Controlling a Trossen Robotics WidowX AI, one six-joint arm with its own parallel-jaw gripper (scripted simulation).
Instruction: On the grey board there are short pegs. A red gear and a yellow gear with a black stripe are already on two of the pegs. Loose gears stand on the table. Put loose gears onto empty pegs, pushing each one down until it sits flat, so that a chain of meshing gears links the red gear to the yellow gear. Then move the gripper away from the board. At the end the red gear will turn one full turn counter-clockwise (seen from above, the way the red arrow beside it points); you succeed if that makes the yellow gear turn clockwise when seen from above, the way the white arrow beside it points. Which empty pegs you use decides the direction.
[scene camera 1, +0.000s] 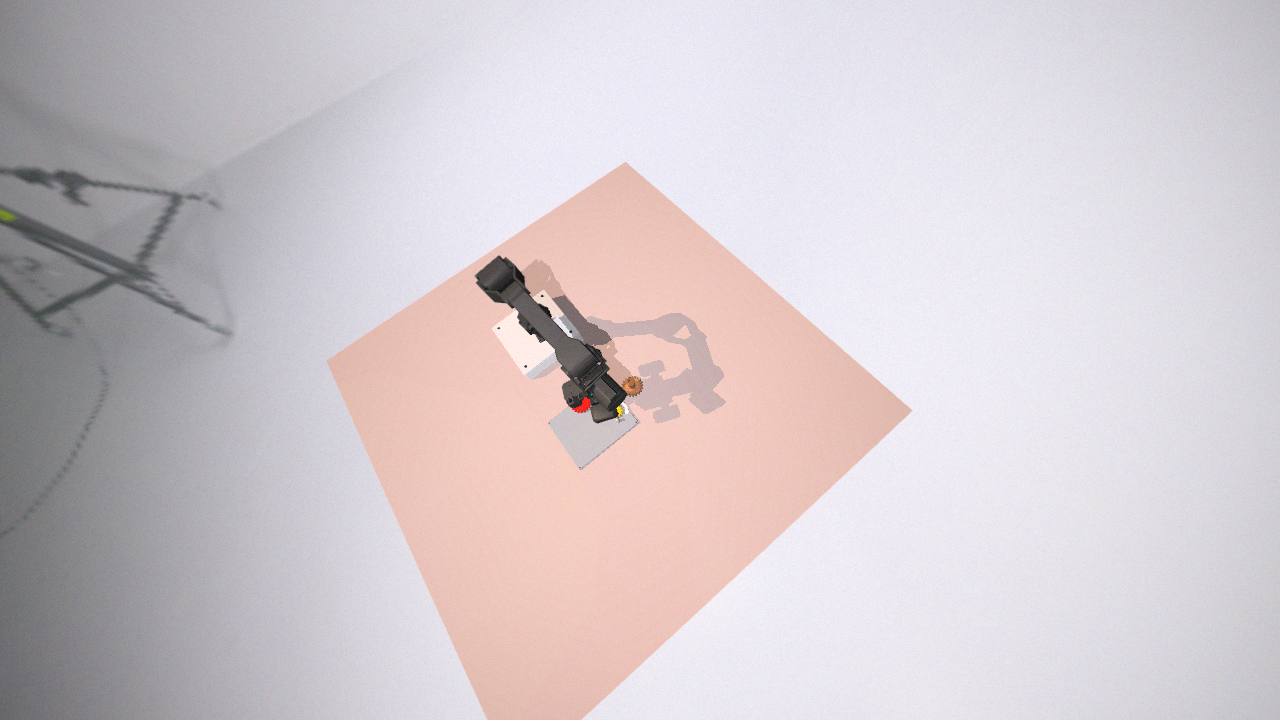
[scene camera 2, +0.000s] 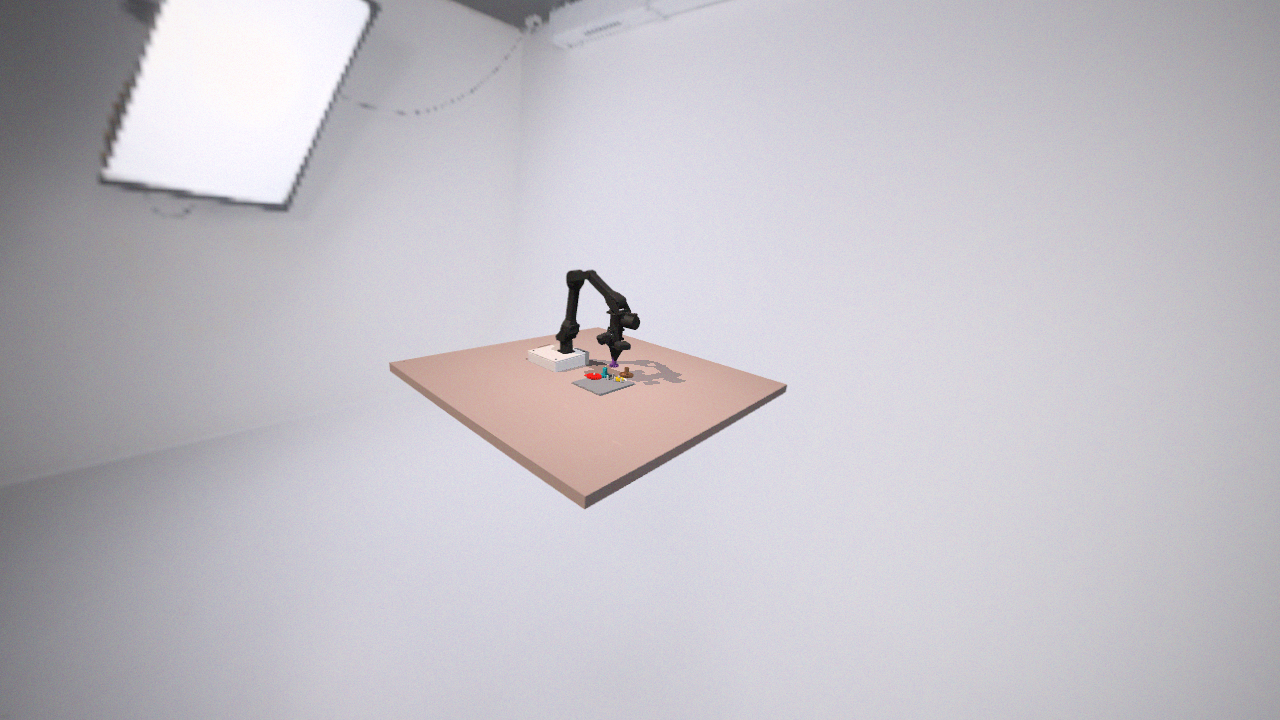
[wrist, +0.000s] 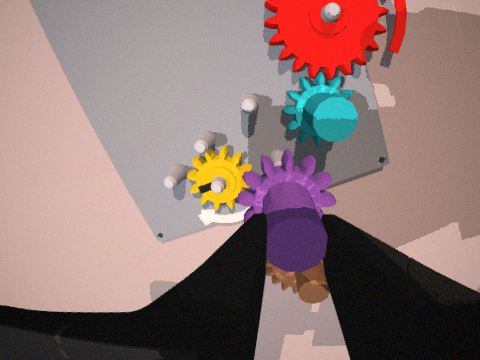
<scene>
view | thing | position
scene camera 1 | gripper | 603, 394
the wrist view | gripper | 292, 225
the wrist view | purple gear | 290, 197
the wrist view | brown gear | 311, 285
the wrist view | teal gear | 324, 113
</scene>
